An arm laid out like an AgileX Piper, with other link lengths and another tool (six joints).
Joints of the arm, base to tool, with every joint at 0 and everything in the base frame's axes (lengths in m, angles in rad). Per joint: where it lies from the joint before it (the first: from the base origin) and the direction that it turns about. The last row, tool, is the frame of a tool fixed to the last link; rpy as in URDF.
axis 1: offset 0.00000 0.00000 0.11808 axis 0 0 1
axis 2: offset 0.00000 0.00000 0.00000 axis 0 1 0
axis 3: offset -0.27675 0.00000 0.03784 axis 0 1 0
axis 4: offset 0.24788 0.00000 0.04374 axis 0.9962 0 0.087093
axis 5: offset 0.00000 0.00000 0.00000 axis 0 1 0
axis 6: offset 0.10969 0.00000 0.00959 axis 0.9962 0 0.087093
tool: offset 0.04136 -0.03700 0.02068 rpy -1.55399 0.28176 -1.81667
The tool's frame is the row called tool.
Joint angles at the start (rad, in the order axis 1, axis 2, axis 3, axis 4, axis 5, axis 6):
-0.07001 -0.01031 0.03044 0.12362 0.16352 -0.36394
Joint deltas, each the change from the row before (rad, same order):
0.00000 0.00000 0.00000 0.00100 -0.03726 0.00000
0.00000 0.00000 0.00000 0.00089 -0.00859 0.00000
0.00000 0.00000 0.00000 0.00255 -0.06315 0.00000
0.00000 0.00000 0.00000 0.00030 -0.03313 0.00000
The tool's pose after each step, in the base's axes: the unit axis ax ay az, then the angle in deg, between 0 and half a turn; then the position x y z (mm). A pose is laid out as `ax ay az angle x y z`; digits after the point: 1 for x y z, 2 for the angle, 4 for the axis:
-0.4644 0.6488 -0.6028 132.13 124.0 -38.3 208.1
-0.4620 0.6480 -0.6056 131.84 123.8 -38.4 209.4
-0.4441 0.6402 -0.6269 129.83 122.1 -39.6 219.0
-0.4346 0.6354 -0.6383 128.83 121.0 -40.1 224.0

